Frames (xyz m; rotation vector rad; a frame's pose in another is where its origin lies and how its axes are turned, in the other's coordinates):
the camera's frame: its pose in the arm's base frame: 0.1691 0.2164 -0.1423 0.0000 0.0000 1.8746
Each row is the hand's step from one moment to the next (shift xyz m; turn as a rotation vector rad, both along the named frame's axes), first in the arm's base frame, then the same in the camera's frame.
Working: the arm's base frame: its pose in the camera's frame: -0.1559 0.2261 0.1423 0.0000 0.0000 -1.8746

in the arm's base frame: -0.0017 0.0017 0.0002 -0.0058 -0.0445 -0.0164
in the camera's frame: 0.0021 0.0011 0.0002 -0.0407 0.0188 -0.0164
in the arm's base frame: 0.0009 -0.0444 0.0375 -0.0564 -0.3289 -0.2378
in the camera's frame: -0.0426 0.0124 0.0375 -0.2970 0.1522 -0.2378
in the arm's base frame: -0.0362 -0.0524 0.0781 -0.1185 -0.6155 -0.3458
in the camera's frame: -0.0392 0.0502 0.0781 -0.5519 0.2972 -0.3458
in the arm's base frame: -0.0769 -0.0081 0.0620 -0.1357 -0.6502 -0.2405
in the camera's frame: 0.0153 0.0758 0.0620 -0.5798 0.3240 -0.2405
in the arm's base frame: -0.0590 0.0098 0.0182 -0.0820 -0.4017 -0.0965
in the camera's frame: 0.0270 0.0534 0.0182 -0.3588 0.1984 -0.0965
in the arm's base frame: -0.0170 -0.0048 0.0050 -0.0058 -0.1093 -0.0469
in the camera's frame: 0.0005 0.0177 0.0050 -0.1026 0.0382 -0.0469
